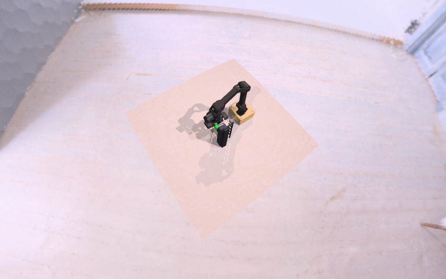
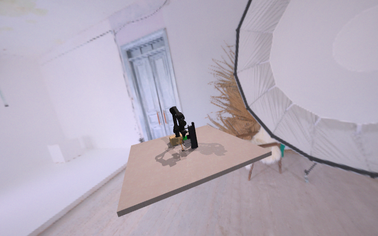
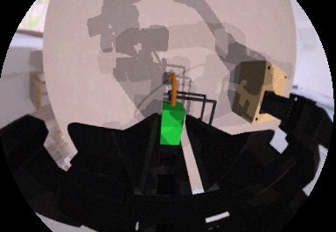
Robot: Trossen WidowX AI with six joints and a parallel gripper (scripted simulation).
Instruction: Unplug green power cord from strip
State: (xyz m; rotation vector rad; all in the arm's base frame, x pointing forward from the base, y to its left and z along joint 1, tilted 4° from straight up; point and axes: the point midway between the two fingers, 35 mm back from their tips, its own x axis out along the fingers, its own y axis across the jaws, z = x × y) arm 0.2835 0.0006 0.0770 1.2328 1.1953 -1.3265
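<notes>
My gripper tip is 3 cm to the right of the green plug.
</notes>
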